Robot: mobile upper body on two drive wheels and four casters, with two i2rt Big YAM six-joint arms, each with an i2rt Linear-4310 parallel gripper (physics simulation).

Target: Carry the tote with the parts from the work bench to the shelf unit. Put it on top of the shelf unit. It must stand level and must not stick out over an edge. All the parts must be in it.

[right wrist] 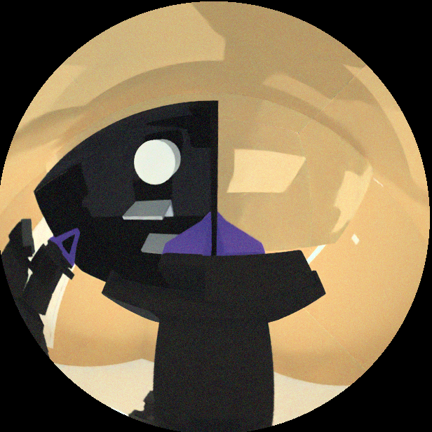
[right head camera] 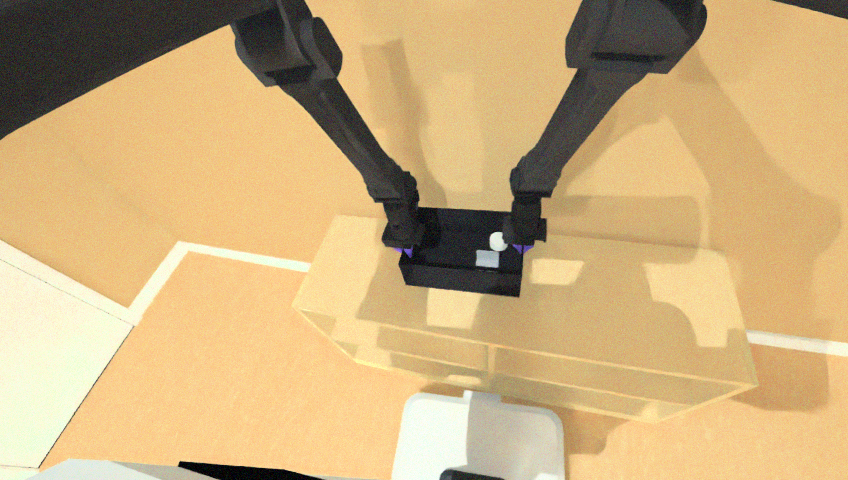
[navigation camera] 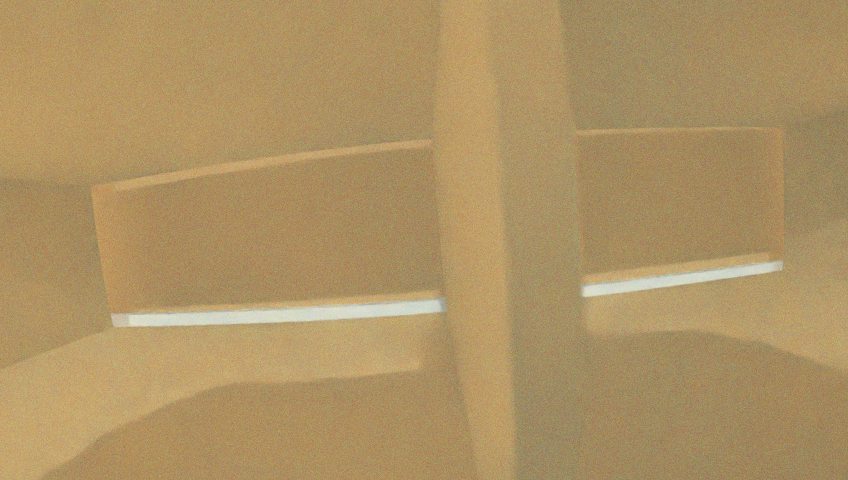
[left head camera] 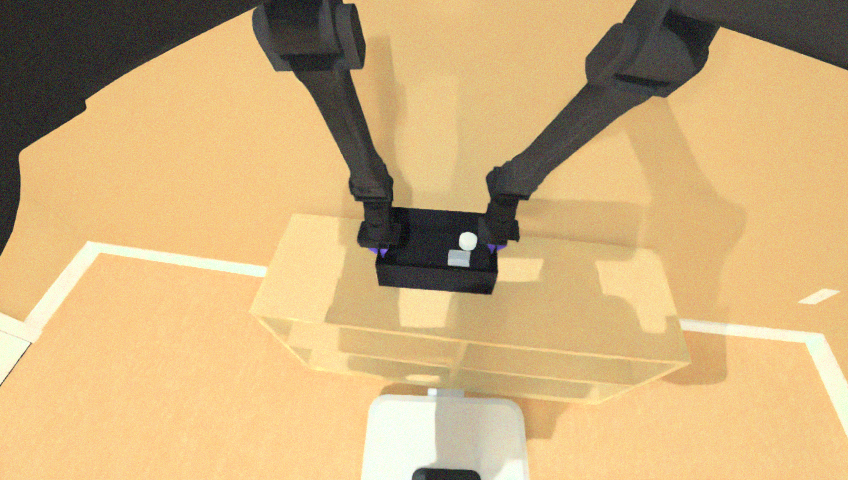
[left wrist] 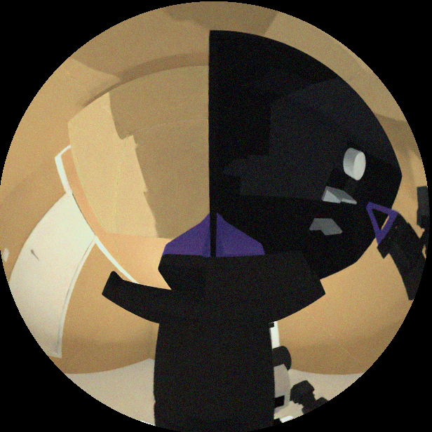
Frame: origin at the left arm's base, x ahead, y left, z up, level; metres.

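Seen in the pictures: left gripper, between the fingertips: (right head camera: 409, 255) (left head camera: 382, 256); right gripper, between the fingertips: (right head camera: 521, 252) (left head camera: 492, 251).
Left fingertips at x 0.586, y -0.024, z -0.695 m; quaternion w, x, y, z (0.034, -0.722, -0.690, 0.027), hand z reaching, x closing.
A point is followed by its place in that frame.
The black tote (left head camera: 436, 252) @[z -0.736, x 0.630, y -0.171 m] hangs over the top of the tan shelf unit (left head camera: 555, 305) @[z -0.800, x 0.506, y -0.514 m], near its back edge and left of its middle. I cannot tell whether it touches the top. Inside it lie a white cylinder (left head camera: 468, 241) @[z -0.714, x 0.658, y -0.262 m] and a grey block (left head camera: 458, 258) @[z -0.724, x 0.605, y -0.233 m]. My left gripper (left head camera: 381, 250) @[z -0.695, x 0.586, y -0.024 m] is shut on the tote's thin left wall, which shows between the purple fingertips in the left wrist view (left wrist: 213, 241). My right gripper (left head camera: 495, 248) @[z -0.692, x 0.610, y -0.323 m] is shut on the right wall, which shows in the right wrist view (right wrist: 213, 241). The tote looks level.
The shelf unit has open compartments (left head camera: 398, 343) @[z -1.065, x 0.469, y -0.055 m] facing my white base (left head camera: 443, 438) @[z -1.150, x 0.190, y -0.216 m]. A white floor line (left head camera: 224, 266) @[z -1.354, x 0.909, y 0.889 m] runs at the left. The navigation view shows a shelf upright (navigation camera: 489, 238) @[z -1.195, x 0.412, y -0.245 m] close ahead.
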